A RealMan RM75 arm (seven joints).
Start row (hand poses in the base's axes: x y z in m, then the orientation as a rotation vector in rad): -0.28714 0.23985 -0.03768 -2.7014 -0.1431 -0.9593
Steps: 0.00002 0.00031 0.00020 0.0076 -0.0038 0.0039; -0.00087 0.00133 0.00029 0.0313 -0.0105 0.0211; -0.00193 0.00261 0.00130 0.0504 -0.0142 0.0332; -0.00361 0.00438 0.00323 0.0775 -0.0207 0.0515; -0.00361 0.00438 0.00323 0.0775 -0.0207 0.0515; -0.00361 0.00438 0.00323 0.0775 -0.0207 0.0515; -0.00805 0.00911 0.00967 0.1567 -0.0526 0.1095; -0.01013 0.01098 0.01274 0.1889 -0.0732 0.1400
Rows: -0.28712 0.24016 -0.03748 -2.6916 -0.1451 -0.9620; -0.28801 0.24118 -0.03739 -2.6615 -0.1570 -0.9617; -0.28907 0.24246 -0.03638 -2.6386 -0.1638 -0.9597; -0.29075 0.24423 -0.03445 -2.6051 -0.1750 -0.9579; -0.29075 0.24423 -0.03445 -2.6051 -0.1750 -0.9579; -0.29075 0.24423 -0.03445 -2.6051 -0.1750 -0.9579; -0.29519 0.24896 -0.02801 -2.4999 -0.2146 -0.9671; -0.29727 0.25083 -0.02494 -2.4511 -0.2401 -0.9778
